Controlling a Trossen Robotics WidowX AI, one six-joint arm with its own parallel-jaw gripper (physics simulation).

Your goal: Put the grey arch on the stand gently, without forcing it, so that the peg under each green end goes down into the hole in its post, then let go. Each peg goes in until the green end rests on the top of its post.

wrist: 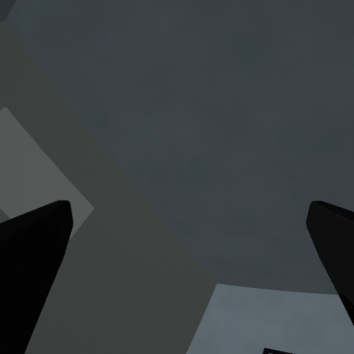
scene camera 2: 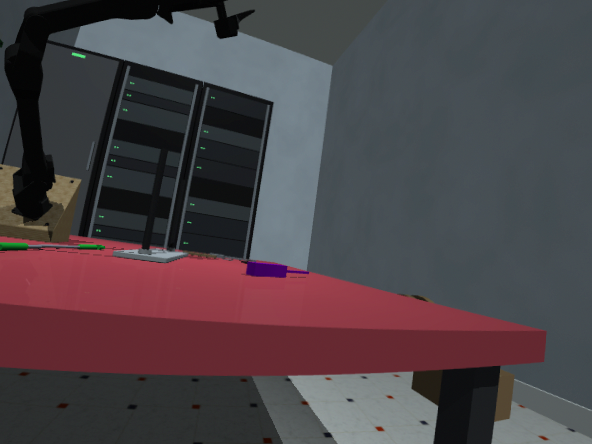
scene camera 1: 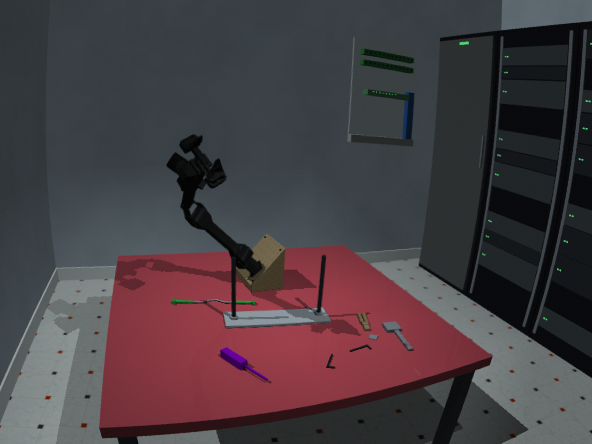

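Where they show: gripper, fingertip midpoint: (wrist: 192, 213) (scene camera 1: 209, 147); arm's base, origin of the base link: (scene camera 2: 32, 208) (scene camera 1: 255, 268).
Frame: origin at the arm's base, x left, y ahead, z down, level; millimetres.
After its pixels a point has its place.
Observation:
The grey arch (scene camera 1: 215, 300) {x -195, y 149, z 74 mm} (scene camera 2: 91, 247) {x -79, y 189, z 71 mm} with green ends lies flat on the table behind the left part of the stand. Its right green end shows just past the left post in scene camera 1. The stand has a pale grey base (scene camera 1: 275, 319) {x 11, y 350, z 65 mm} (scene camera 2: 150, 257) {x -178, y 344, z 68 mm} and two upright black posts, left (scene camera 1: 233, 290) {x -144, y 331, z -55 mm} and right (scene camera 1: 321, 285) {x 184, y 339, z -62 mm}; no arch is on them. The holes in their tops are too small to see. My gripper (scene camera 1: 220, 174) (wrist: 192, 213) {x -243, y 448, z -574 mm} is open and empty, high above the table and well away from the arch. The wrist view shows wall and ceiling between its fingers.
A wooden wedge (scene camera 1: 270, 267) {x 51, y 62, z -30 mm} (scene camera 2: 66, 215) {x 46, y 62, z 3 mm} carries the arm's base behind the stand. A purple screwdriver (scene camera 1: 234, 358) {x -182, y 617, z 49 mm} (scene camera 2: 266, 269) {x -203, y 592, z 61 mm} lies in front of it. To the right lie a tan clamp-like piece (scene camera 1: 364, 321) {x 347, y 417, z 71 mm}, a grey hammer (scene camera 1: 392, 327) {x 427, y 501, z 64 mm} and two black hex keys (scene camera 1: 361, 348) {x 255, y 595, z 74 mm} (scene camera 1: 330, 362) {x 119, y 657, z 71 mm}.

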